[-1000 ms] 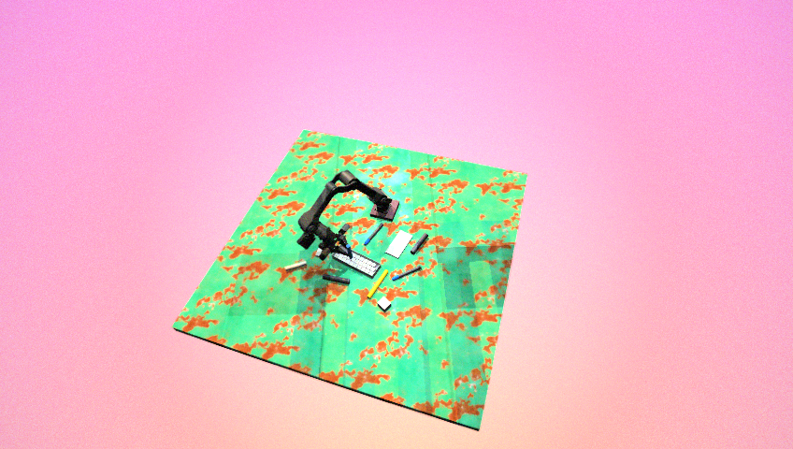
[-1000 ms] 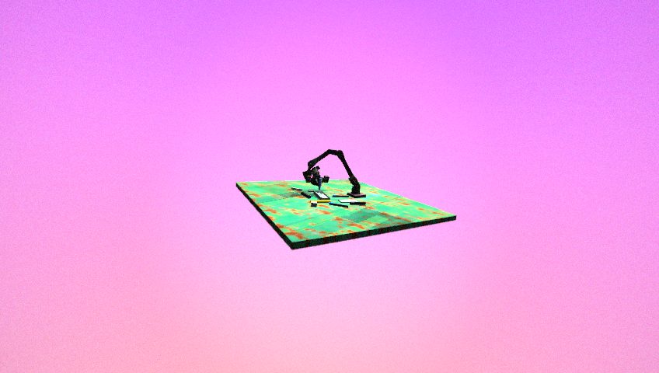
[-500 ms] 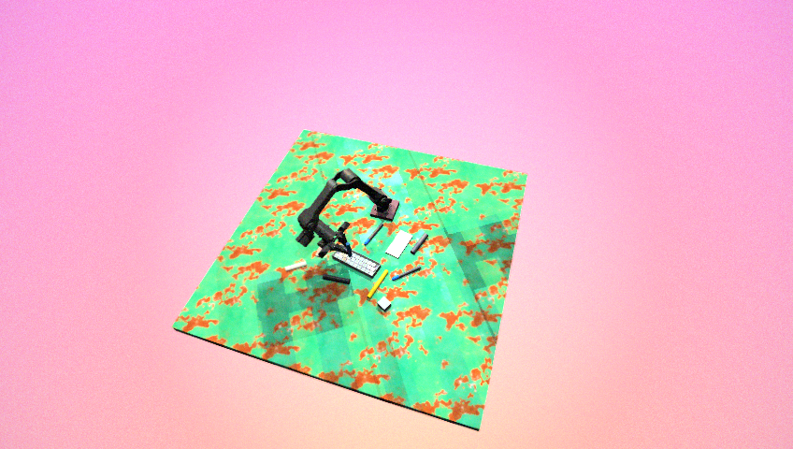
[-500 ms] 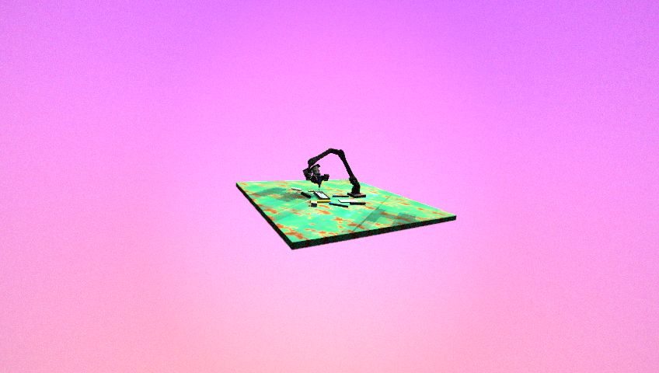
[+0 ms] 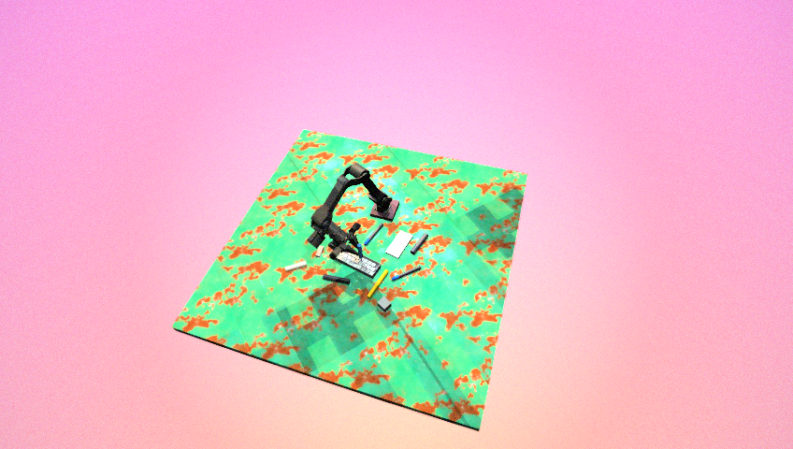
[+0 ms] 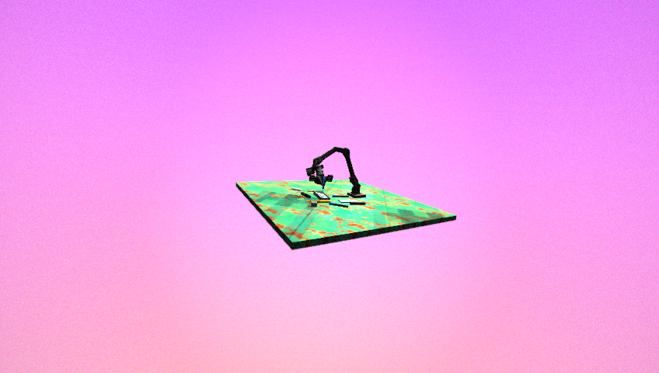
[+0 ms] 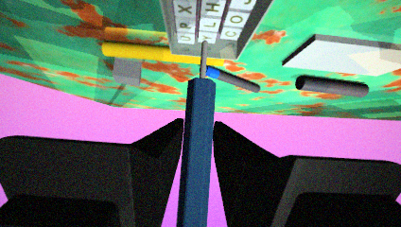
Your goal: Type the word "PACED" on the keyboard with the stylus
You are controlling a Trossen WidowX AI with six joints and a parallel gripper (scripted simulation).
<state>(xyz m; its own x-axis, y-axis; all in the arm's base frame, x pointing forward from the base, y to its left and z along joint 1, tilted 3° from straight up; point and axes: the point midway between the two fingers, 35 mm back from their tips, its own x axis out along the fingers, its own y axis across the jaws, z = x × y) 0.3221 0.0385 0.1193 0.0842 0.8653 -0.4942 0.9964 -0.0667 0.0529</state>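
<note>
Right now my gripper tip is 50 mm short of the yellow pencil, 100 mm to the right of it and 100 mm above it. Also, from my gripper tip: grey cube 130 mm ahead, 180 mm to the left, 90 mm below; blue stylus 10 mm below; pale stick 130 mm ahead, 270 mm to the right, 100 mm below.
</note>
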